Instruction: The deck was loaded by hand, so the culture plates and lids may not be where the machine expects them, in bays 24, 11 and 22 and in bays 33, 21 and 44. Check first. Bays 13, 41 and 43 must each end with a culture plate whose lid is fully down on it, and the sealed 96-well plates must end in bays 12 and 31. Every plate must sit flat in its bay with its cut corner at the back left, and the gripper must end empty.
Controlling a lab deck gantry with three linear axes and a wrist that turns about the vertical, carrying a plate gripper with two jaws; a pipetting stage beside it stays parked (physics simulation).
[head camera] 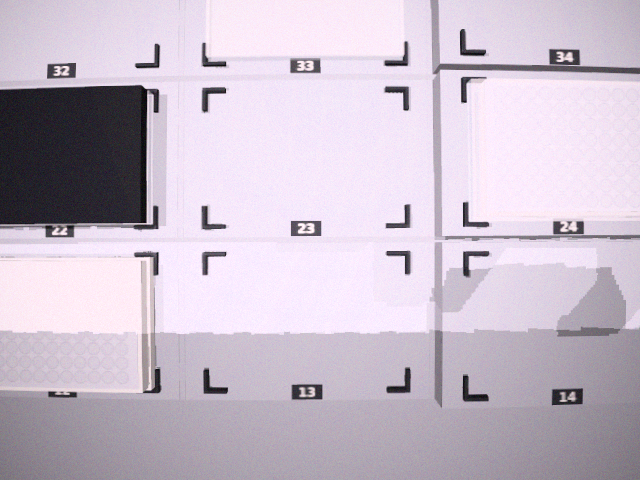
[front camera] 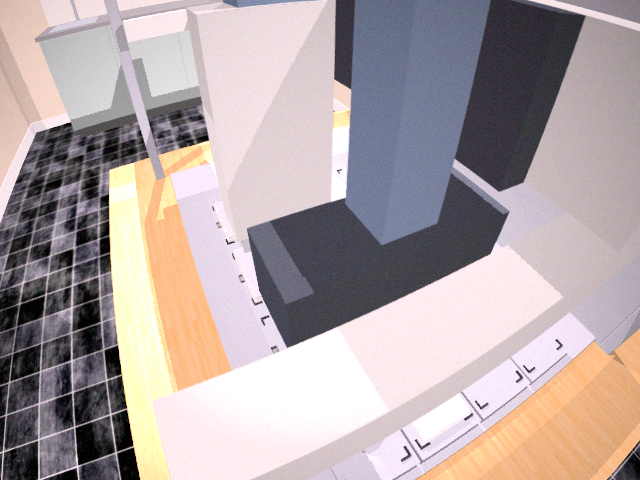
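Seen in the pictures: robot's base, origin of its link: (front camera: 213, 207).
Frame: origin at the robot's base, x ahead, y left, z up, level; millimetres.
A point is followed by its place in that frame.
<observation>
In the head view a black-topped piece (head camera: 69, 155) {x 246, y 150, z 17 mm} lies in bay 22, with a thin pale rim at its right and front edges. A pale plate (head camera: 62, 320) {x 240, y 47, z 14 mm} with faint round wells lies in bay 12. Another pale plate (head camera: 563, 149) {x 544, y 149, z 29 mm} with faint wells lies in bay 24. A plain white piece (head camera: 305, 25) {x 392, y 233, z 8 mm}, lid or plate, lies in bay 33, partly in view. Bays 13 (head camera: 306, 320) {x 392, y 44, z 0 mm} and 23 (head camera: 306, 160) {x 392, y 148, z 0 mm} hold no plate. The gripper's dark body (front camera: 377, 268) {x 560, y 23, z 354 mm} hangs over the deck in the front view; its jaws are hidden, so its opening and any load cannot be told.
A broad pale beam (front camera: 361, 382) {x 625, y -31, z 400 mm} crosses the front view and hides much of the deck. A pale upright column (front camera: 273, 118) {x 428, y 18, z 384 mm} stands behind the gripper body. A white plate or lid (front camera: 442, 418) {x 605, y 148, z 29 mm} lies in a bay at the lower right. Bay 14 (head camera: 516, 356) {x 523, y 23, z 14 mm} shows its corner brackets.
</observation>
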